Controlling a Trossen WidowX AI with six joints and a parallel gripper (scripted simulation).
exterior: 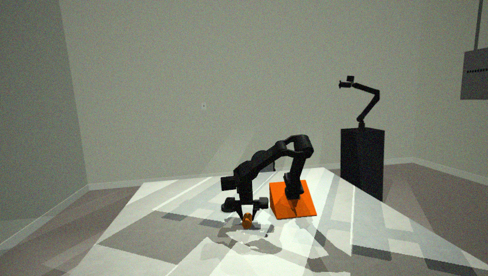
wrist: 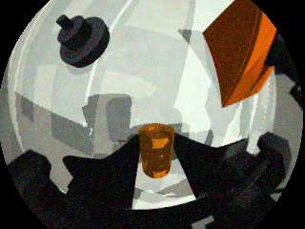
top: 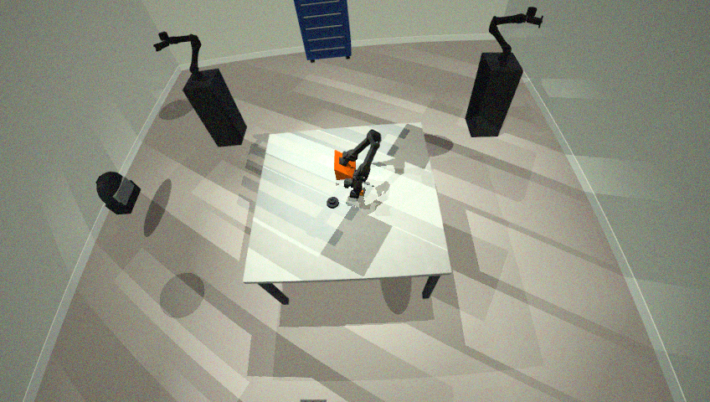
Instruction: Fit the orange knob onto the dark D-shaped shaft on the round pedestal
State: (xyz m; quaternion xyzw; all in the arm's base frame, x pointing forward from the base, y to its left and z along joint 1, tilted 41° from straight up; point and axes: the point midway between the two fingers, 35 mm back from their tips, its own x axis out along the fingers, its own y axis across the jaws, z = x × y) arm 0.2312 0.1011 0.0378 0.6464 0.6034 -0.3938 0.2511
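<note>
Now: the orange knob 2 cm to the left of my gripper tip and 1 cm above it. Round my gripper tip: round dark pedestal 17 cm to the right, 7 cm ahead, 2 cm above.
</note>
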